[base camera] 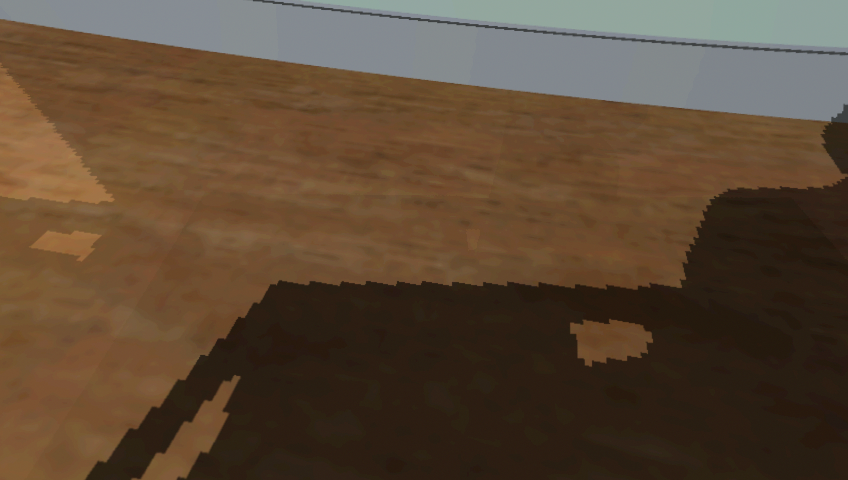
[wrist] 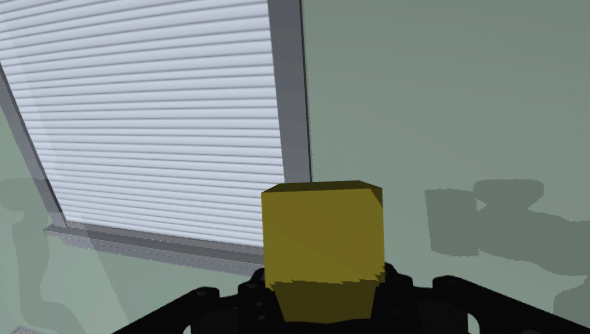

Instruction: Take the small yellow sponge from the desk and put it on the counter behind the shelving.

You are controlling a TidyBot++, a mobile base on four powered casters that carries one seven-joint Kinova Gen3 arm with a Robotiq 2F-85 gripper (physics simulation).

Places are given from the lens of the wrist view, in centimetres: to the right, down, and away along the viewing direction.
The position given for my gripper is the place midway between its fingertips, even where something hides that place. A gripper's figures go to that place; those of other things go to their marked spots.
my gripper (wrist: 322, 274): 2, 6, 16
yellow sponge (wrist: 323, 242): 1, 3, 12
